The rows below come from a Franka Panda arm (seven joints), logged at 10 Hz.
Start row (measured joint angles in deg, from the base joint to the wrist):
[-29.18 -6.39 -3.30 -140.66 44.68 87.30 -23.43]
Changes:
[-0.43 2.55 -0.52 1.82 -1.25 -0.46 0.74]
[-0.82 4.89 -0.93 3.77 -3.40 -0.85 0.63]
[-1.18 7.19 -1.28 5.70 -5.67 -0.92 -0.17]
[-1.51 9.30 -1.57 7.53 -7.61 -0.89 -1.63]
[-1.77 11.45 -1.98 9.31 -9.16 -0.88 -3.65]
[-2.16 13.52 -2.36 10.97 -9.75 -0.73 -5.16]
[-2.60 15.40 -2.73 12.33 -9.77 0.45 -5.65]
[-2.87 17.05 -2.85 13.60 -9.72 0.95 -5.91]
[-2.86 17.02 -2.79 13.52 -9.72 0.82 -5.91]
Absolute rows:
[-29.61 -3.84 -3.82 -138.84 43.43 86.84 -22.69]
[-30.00 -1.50 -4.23 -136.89 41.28 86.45 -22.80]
[-30.36 0.80 -4.58 -134.96 39.01 86.38 -23.60]
[-30.69 2.91 -4.87 -133.13 37.07 86.41 -25.06]
[-30.95 5.06 -5.28 -131.35 35.52 86.42 -27.08]
[-31.34 7.13 -5.66 -129.69 34.93 86.57 -28.59]
[-31.78 9.01 -6.03 -128.33 34.91 87.75 -29.08]
[-32.05 10.66 -6.15 -127.06 34.96 88.25 -29.34]
[-32.04 10.63 -6.09 -127.14 34.96 88.12 -29.34]

